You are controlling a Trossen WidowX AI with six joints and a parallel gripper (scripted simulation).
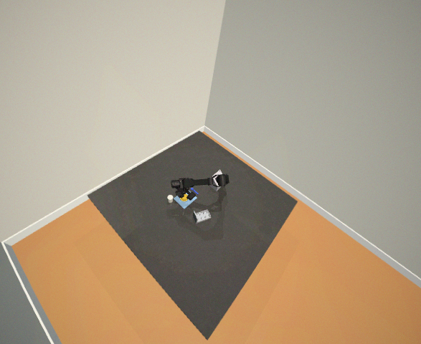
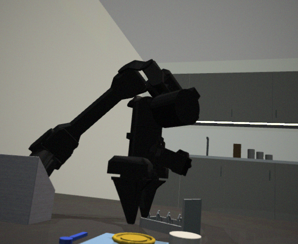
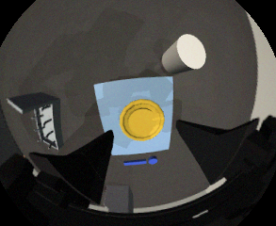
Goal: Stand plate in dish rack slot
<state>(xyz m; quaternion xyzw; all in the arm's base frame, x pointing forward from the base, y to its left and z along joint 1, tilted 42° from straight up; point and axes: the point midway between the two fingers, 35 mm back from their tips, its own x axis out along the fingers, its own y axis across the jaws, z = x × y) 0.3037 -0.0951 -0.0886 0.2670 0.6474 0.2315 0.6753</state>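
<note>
Now: gripper tip 3 cm above the yellow plate. From my gripper tip the other things lie so: light blue placemat 5 cm below, 1 cm to the left, 1 cm behind; white cup 9 cm ahead, 7 cm to the right, 2 cm below; blue spoon 12 cm behind, 5 cm below, 1 cm to the left.
</note>
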